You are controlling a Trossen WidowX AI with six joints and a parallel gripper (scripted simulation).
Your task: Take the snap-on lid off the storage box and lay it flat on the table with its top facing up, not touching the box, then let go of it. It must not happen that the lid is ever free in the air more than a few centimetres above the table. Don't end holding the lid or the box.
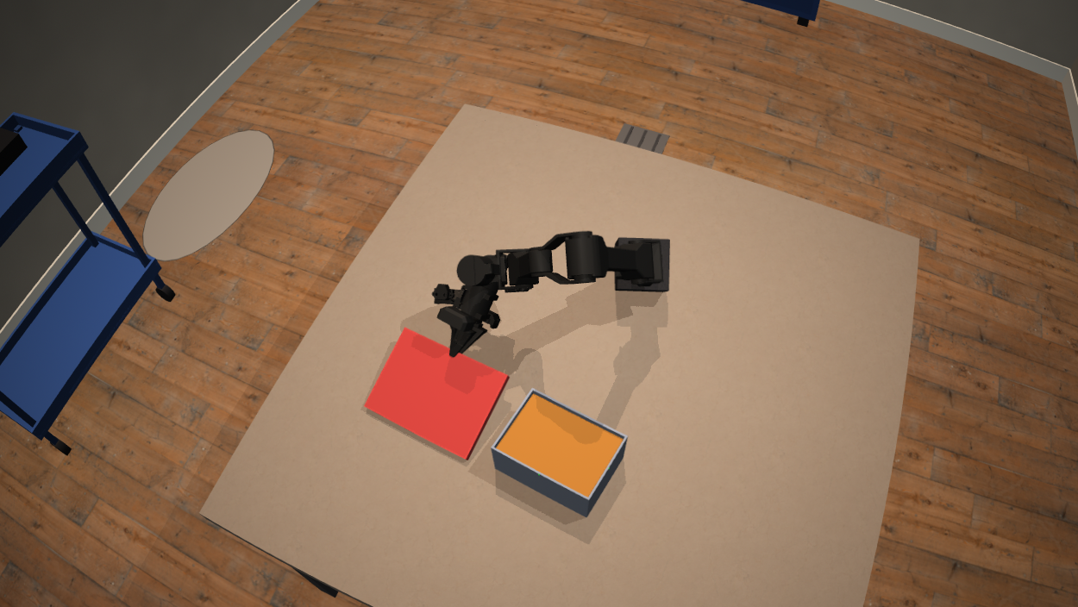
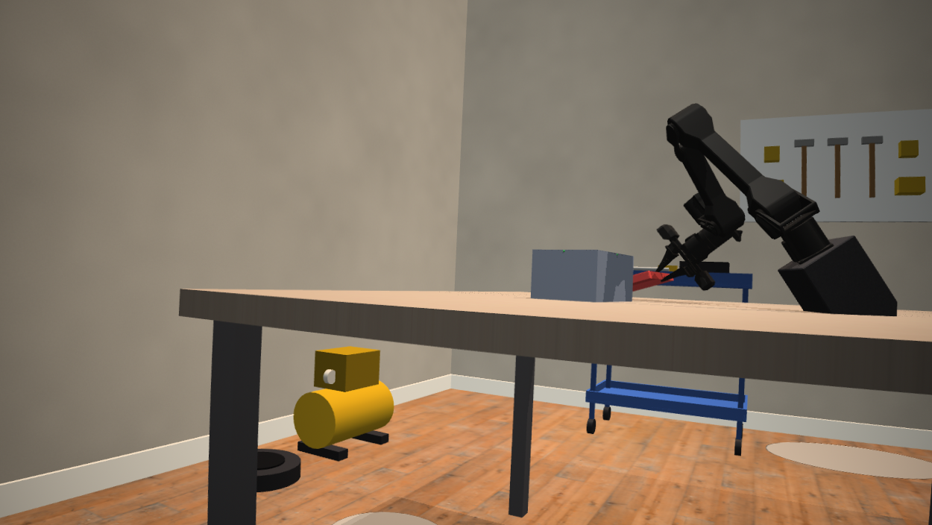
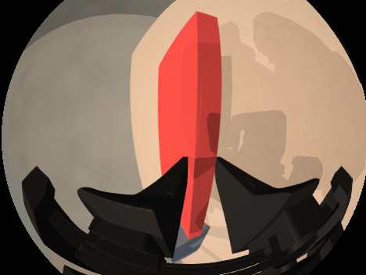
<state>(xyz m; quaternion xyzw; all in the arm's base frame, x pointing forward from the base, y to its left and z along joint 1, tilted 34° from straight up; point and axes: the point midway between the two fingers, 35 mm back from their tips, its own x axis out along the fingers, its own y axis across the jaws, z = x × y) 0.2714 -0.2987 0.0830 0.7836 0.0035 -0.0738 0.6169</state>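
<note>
The red lid is 11 cm ahead of my hand, 4 cm below it and 1 cm to the right of it. From my hand the other things lie so: storage box: 27 cm to the left, 13 cm ahead, 3 cm below.
</note>
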